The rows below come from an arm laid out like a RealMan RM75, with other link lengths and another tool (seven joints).
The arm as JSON. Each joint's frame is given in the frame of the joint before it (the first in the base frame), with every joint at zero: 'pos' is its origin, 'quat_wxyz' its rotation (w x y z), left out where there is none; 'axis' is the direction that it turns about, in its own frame. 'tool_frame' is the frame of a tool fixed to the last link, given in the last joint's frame.
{
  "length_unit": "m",
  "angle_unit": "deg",
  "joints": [
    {
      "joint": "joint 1",
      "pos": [
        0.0,
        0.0,
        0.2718
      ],
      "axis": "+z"
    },
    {
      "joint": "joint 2",
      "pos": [
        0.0,
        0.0,
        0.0
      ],
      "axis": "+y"
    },
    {
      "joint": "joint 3",
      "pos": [
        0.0,
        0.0,
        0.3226
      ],
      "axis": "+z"
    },
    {
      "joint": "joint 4",
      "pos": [
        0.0,
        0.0,
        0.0
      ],
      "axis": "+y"
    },
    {
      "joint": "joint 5",
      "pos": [
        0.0,
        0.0,
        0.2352
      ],
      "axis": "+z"
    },
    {
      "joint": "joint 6",
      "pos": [
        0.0,
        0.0,
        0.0
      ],
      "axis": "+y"
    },
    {
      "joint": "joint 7",
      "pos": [
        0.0,
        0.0,
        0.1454
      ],
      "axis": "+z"
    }
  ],
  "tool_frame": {
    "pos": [
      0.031,
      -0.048,
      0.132
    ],
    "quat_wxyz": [
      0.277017,
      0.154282,
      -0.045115,
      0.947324
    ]
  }
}
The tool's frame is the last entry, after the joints.
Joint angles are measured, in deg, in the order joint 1, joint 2, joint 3, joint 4, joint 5, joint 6, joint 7. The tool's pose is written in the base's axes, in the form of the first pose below.
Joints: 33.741, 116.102, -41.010, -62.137, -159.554, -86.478, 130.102
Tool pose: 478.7 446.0 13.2 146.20 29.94 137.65
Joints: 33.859, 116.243, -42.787, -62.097, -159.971, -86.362, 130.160
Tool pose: 476.9 446.5 9.7 146.53 31.74 138.52
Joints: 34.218, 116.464, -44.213, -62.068, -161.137, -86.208, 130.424
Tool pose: 476.1 447.3 8.0 146.41 33.71 138.84
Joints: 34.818, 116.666, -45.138, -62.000, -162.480, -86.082, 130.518
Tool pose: 474.8 449.6 7.7 146.11 35.51 139.14
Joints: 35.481, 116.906, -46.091, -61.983, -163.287, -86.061, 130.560
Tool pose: 470.5 453.2 5.8 146.21 36.92 139.97
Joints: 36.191, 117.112, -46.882, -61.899, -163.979, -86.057, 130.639
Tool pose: 465.8 457.1 3.8 146.35 38.09 140.78
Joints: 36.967, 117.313, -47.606, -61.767, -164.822, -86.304, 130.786
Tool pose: 461.2 460.0 1.8 146.66 39.38 141.51
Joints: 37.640, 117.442, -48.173, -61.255, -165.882, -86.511, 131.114
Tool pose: 459.7 460.2 0.0 146.95 40.70 141.60
